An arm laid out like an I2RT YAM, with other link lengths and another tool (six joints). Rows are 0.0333 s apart.
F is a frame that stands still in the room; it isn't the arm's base.
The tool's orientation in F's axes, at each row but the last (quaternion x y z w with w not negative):
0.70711, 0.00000, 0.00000, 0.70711
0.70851, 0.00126, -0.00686, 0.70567
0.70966, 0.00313, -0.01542, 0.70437
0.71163, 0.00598, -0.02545, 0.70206
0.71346, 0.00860, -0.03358, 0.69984
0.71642, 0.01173, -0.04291, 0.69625
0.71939, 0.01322, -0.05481, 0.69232
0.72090, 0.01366, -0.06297, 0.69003
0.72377, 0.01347, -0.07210, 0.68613
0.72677, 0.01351, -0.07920, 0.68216
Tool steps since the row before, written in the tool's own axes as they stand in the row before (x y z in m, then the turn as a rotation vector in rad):
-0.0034, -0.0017, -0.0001, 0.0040, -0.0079, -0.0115
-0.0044, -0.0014, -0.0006, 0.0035, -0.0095, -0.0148
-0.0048, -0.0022, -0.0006, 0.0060, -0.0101, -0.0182
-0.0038, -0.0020, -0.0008, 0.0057, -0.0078, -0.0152
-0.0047, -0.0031, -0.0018, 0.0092, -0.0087, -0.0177
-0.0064, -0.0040, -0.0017, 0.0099, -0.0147, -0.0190
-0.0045, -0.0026, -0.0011, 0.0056, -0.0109, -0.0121
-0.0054, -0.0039, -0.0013, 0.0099, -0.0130, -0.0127
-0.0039, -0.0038, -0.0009, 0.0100, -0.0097, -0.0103
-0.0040, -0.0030, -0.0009, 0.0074, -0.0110, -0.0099
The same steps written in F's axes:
-0.0034, 0.0001, -0.0017, 0.0040, 0.0115, -0.0079
-0.0044, 0.0006, -0.0013, 0.0035, 0.0148, -0.0095
-0.0048, 0.0007, -0.0021, 0.0061, 0.0182, -0.0101
-0.0039, 0.0009, -0.0018, 0.0058, 0.0151, -0.0078
-0.0048, 0.0020, -0.0028, 0.0093, 0.0175, -0.0089
-0.0066, 0.0021, -0.0034, 0.0096, 0.0190, -0.0149
-0.0047, 0.0015, -0.0021, 0.0053, 0.0122, -0.0110
-0.0057, 0.0018, -0.0032, 0.0093, 0.0126, -0.0135
-0.0042, 0.0014, -0.0032, 0.0096, 0.0100, -0.0103
-0.0042, 0.0015, -0.0024, 0.0069, 0.0099, -0.0113

